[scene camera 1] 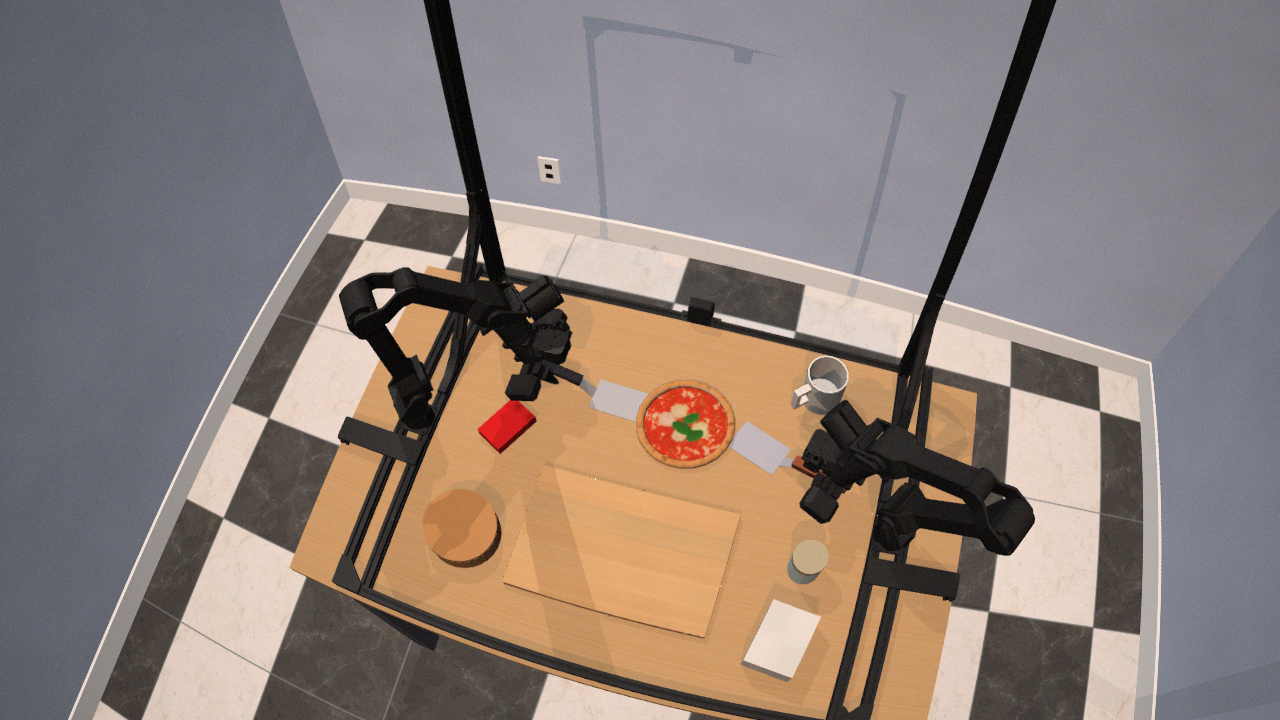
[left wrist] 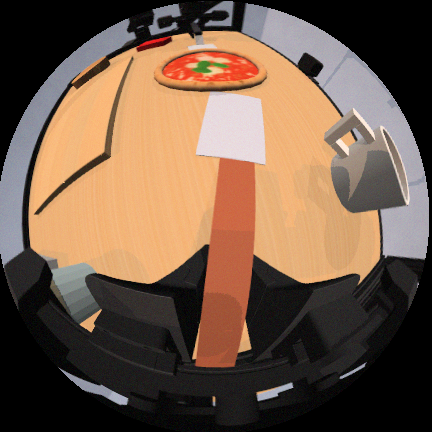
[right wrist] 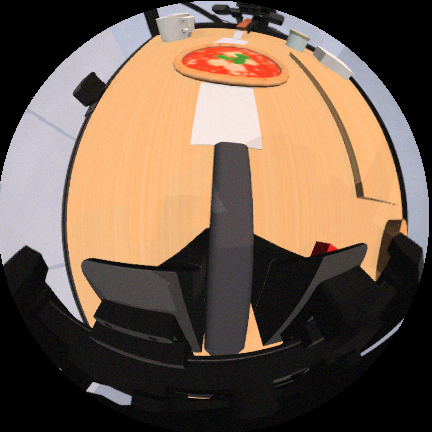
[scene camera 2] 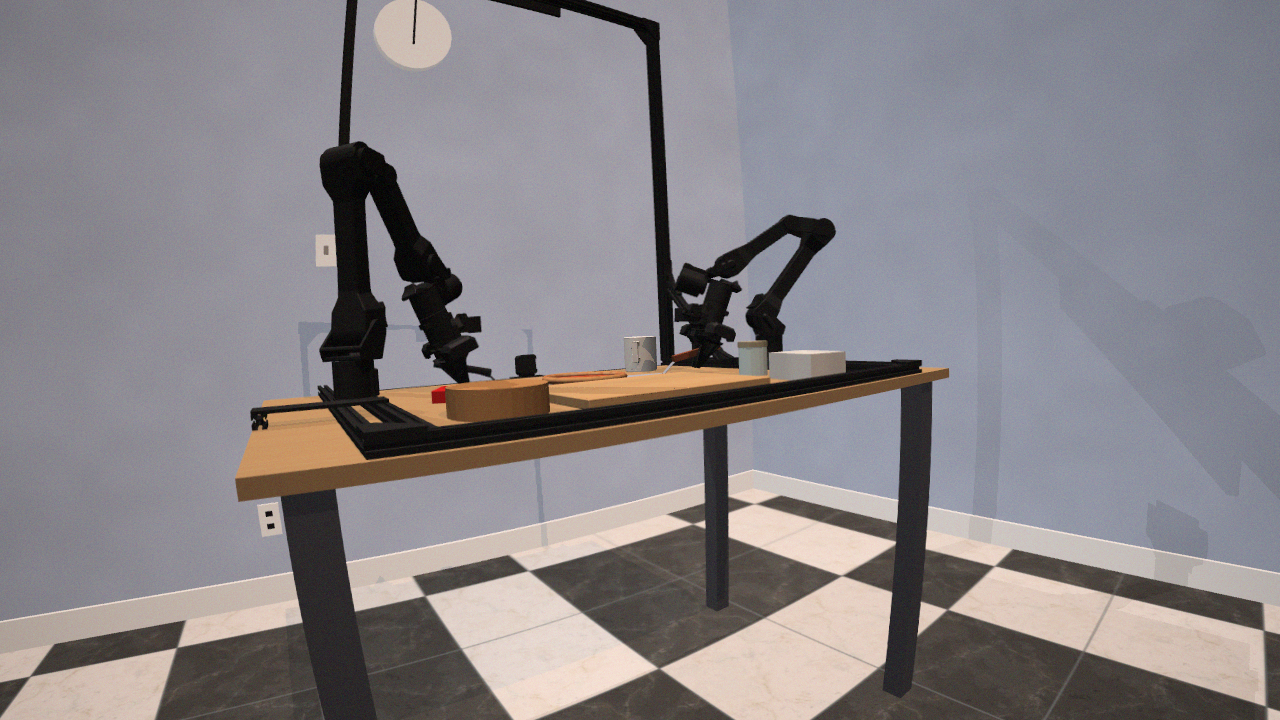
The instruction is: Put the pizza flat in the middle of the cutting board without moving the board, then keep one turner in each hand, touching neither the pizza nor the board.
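The pizza (scene camera 1: 685,423) (scene camera 2: 586,377) (left wrist: 210,67) (right wrist: 231,65) lies flat on the table behind the cutting board (scene camera 1: 623,552) (scene camera 2: 626,390) (left wrist: 82,132), between the two turners. My left gripper (left wrist: 222,250) is shut on the orange-brown handle of one turner (scene camera 1: 760,446) (left wrist: 232,127); its blade tip is at the pizza's right edge in scene camera 1. My right gripper (right wrist: 222,232) is shut on the dark handle of the other turner (scene camera 1: 618,399) (right wrist: 226,115); its blade tip is at the pizza's left edge. I cannot tell whether either blade touches the crust or is slightly under it.
A grey mug (scene camera 1: 825,382) (left wrist: 370,175) stands behind the left gripper. A lidded jar (scene camera 1: 808,561) and a white box (scene camera 1: 781,639) stand right of the board. A red block (scene camera 1: 507,425) and a round wooden block (scene camera 1: 460,526) are left of it. A dark frame borders the table.
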